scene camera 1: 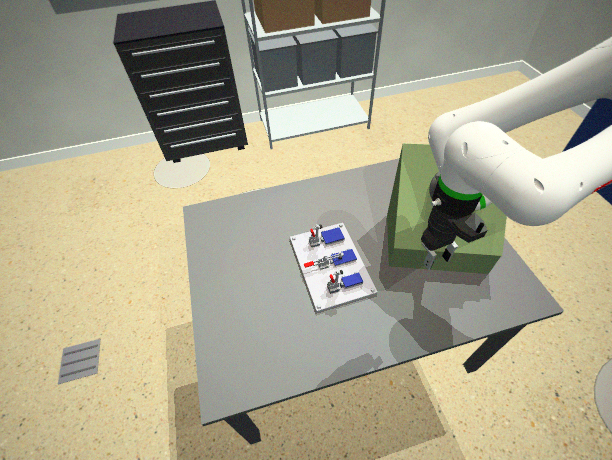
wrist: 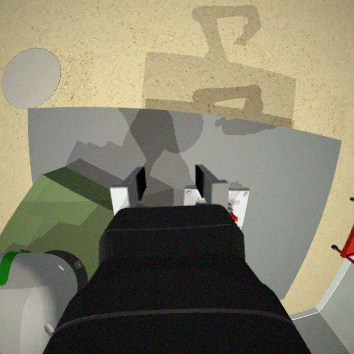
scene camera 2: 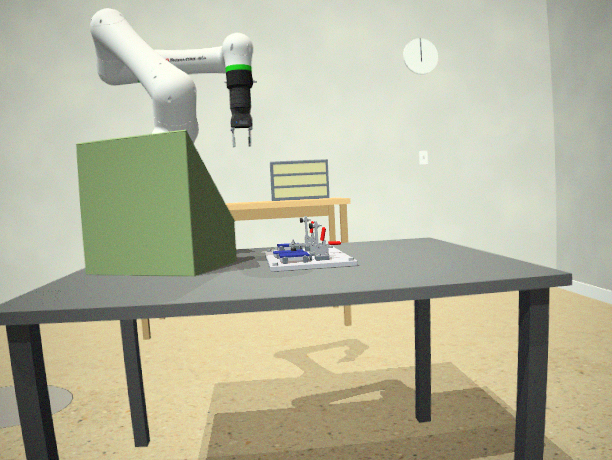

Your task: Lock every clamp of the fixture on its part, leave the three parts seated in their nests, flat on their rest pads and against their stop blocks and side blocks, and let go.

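Pixels of known places: gripper, fingertip midpoint: (scene camera 1: 436, 262) (wrist: 169, 175) (scene camera 2: 242, 146); arm's base, origin of the base link: (scene camera 2: 154, 174).
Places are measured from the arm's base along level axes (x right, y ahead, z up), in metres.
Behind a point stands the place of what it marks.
The white fixture plate (scene camera 1: 325, 301) @[x -0.241, y 0.471, z -0.266 m] (scene camera 2: 345, 262) @[x 0.076, y 0.546, z -0.269 m] (wrist: 242, 205) @[x -0.213, y 0.504, z -0.266 m] lies on the table with three blue parts in a row. In scene camera 1, the middle clamp (scene camera 1: 324, 262) @[x -0.092, y 0.459, z -0.231 m] has its red handle (scene camera 1: 309, 264) @[x -0.099, y 0.513, z -0.232 m] (scene camera 2: 334, 243) @[x -0.088, y 0.515, z -0.235 m] laid down flat and its arm over the middle blue part (scene camera 1: 350, 257) @[x -0.075, y 0.352, z -0.250 m]. The upper clamp (scene camera 1: 314, 240) @[x 0.017, y 0.481, z -0.227 m] and the lower clamp (scene camera 1: 333, 286) @[x -0.202, y 0.438, z -0.219 m] stand with arms raised, beside the upper blue part (scene camera 1: 332, 235) @[x 0.037, y 0.406, z -0.245 m] and lower blue part (scene camera 1: 352, 280) @[x -0.182, y 0.364, z -0.240 m]. Exact seating is too small to tell. My gripper (scene camera 1: 439, 256) @[x -0.348, y 0.195, z 0.099 m] (scene camera 2: 242, 145) @[x -0.348, y 0.195, z 0.099 m] (wrist: 169, 175) @[x -0.348, y 0.195, z 0.099 m] is open and empty, high above the table and away from the fixture.
A large green block (scene camera 1: 445, 257) (scene camera 2: 135, 210) @[x 0.110, y -0.019, z -0.101 m] (wrist: 60, 215) @[x -0.118, y -0.047, z -0.102 m] with a sloped side stands on the grey table (scene camera 1: 240, 300) @[x -0.192, y 0.780, z -0.281 m] (scene camera 2: 400, 280) @[x 0.300, y 0.667, z -0.281 m] (wrist: 280, 200) @[x -0.263, y 0.672, z -0.281 m], beside the fixture. A drawer cabinet (scene camera 1: 185, 90) and a shelf rack (scene camera 1: 320, 85) stand behind the table in scene camera 1.
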